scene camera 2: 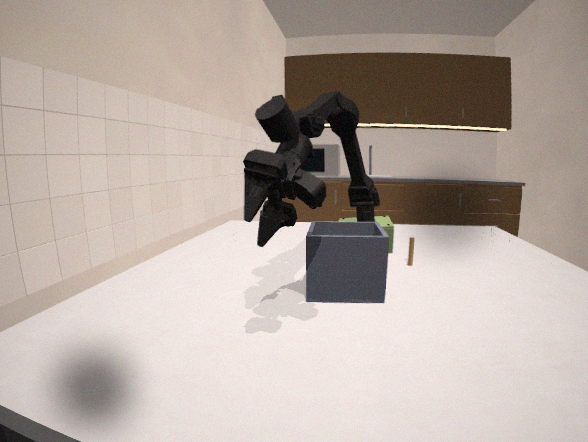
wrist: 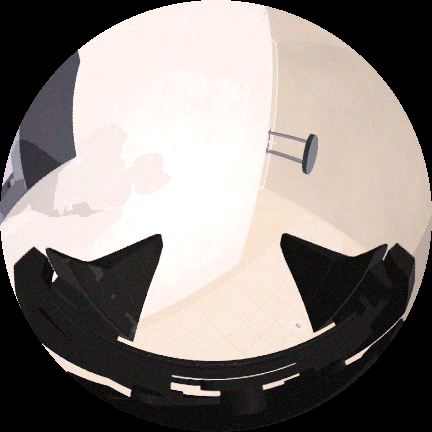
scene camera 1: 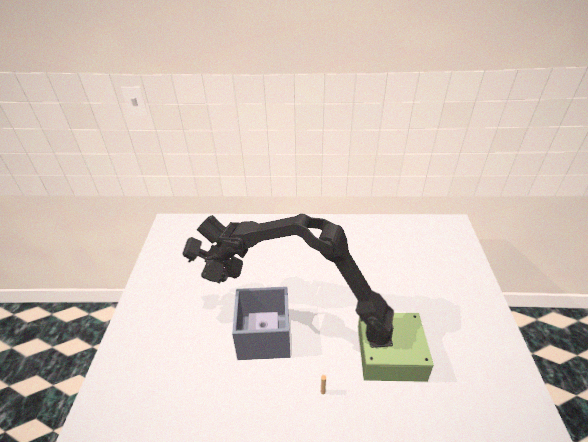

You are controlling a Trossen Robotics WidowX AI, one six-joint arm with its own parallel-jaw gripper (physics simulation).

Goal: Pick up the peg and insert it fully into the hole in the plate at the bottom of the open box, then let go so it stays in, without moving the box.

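Frame: origin at the arm's base, x ahead, y left, z up, level; millimetres.
Where they show: gripper, between the fingertips: (scene camera 2: 253, 234) (wrist: 223, 240) (scene camera 1: 201, 267); arm's base, origin of its link: (scene camera 1: 379, 337).
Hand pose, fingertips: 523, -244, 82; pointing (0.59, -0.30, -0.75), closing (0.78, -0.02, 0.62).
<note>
Things, the pixels of their top centre, and the offset from my fingertips, as dx, dy, dz. Level surfaces: height alone.
- small orange-brown peg, centre of its top: (scene camera 2: 412, 237) (scene camera 1: 323, 377) -348, +352, -84
- open dark grey box, centre of its top: (scene camera 2: 346, 228) (scene camera 1: 261, 308) -185, +158, -26
- pale plate, centre of its top: (scene camera 1: 262, 324) -185, +158, -103
- table, height of its surface: dz -164
A small orange-brown peg (scene camera 1: 323, 385) (scene camera 2: 411, 251) stands upright on the table, between the box and the green base in scene camera 1 and nearer the front edge. The open dark grey box (scene camera 1: 263, 346) (scene camera 2: 346, 270) stands left of it; part of its wall (wrist: 50, 107) shows at the left of the wrist view. The pale plate (scene camera 1: 270, 318) with its round hole lies at the bottom of the box. My gripper (scene camera 2: 254, 234) (wrist: 223, 240) is open and empty, raised above the table behind and left of the box, well away from the peg. In scene camera 1 its fingertips are hard to make out.
The arm rises from a green base block (scene camera 1: 397, 372) (scene camera 2: 390, 235) right of the box and arches over the back of the table (scene camera 1: 200, 400). A tiled wall (scene camera 1: 310, 140) stands behind the table. A round stool (wrist: 310, 154) shows beyond the table edge in the wrist view.
</note>
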